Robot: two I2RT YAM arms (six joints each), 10 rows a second.
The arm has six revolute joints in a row. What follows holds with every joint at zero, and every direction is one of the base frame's.
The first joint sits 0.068 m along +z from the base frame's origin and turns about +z.
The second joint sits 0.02 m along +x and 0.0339 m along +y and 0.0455 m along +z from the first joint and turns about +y.
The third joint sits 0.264 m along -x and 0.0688 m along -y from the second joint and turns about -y.
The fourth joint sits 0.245 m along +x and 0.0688 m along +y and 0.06 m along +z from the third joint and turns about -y.
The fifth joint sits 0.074 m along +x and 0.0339 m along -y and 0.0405 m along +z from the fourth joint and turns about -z.
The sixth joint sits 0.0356 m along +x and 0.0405 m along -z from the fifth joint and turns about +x.
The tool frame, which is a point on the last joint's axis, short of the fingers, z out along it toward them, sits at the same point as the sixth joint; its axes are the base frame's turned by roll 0, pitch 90 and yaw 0 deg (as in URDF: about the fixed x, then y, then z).
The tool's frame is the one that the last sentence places.
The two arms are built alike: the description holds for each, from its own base.
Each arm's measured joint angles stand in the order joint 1, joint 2, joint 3, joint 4, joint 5, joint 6.
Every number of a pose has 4 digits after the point. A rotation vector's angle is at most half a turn.
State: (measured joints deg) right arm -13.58 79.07 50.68 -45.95 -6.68 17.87; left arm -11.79 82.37 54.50 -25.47 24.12 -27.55
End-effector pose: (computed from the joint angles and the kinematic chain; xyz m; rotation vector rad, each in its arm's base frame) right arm 0.2377 -0.0532 0.2037 0.7550 2.7664 0.1820; left arm 0.2840 -0.0741 0.2282 -0.1717 2.5643 -0.8016
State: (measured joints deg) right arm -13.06 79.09 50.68 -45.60 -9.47 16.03; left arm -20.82 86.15 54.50 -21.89 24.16 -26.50
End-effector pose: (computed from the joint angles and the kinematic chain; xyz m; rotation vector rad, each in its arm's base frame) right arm 0.2391 -0.0495 0.2040 0.6853 2.7738 0.2470; left arm 0.2805 -0.1222 0.2138 0.0541 2.6015 -0.8519
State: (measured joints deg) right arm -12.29 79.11 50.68 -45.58 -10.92 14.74; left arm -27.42 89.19 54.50 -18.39 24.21 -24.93
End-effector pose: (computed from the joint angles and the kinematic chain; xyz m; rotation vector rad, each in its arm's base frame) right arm 0.2400 -0.0454 0.2041 0.6297 2.7838 0.2813; left arm 0.2736 -0.1584 0.2023 0.2432 2.6018 -0.8855
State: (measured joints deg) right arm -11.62 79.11 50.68 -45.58 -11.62 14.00; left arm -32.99 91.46 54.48 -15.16 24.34 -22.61
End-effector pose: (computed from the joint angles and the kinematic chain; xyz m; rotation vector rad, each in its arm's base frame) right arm 0.2406 -0.0421 0.2042 0.5927 2.7904 0.2985; left arm 0.2637 -0.1886 0.1939 0.4271 2.5741 -0.9127
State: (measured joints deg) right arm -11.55 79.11 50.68 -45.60 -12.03 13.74; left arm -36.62 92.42 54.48 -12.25 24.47 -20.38
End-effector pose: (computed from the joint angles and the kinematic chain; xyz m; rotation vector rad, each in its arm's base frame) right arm 0.2406 -0.0416 0.2043 0.5831 2.7916 0.3081; left arm 0.2556 -0.2083 0.1922 0.5633 2.5180 -0.9347
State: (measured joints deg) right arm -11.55 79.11 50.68 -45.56 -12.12 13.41; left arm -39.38 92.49 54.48 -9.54 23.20 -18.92
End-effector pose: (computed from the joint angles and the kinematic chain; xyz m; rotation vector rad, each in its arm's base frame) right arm 0.2407 -0.0416 0.2043 0.5744 2.7920 0.3090; left arm 0.2489 -0.2224 0.1949 0.6472 2.4516 -0.9313
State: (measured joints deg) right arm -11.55 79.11 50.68 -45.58 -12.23 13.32; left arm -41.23 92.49 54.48 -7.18 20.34 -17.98
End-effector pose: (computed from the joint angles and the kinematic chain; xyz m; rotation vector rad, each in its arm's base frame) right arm 0.2407 -0.0415 0.2043 0.5718 2.7925 0.3115; left arm 0.2454 -0.2315 0.1975 0.6803 2.3954 -0.8931
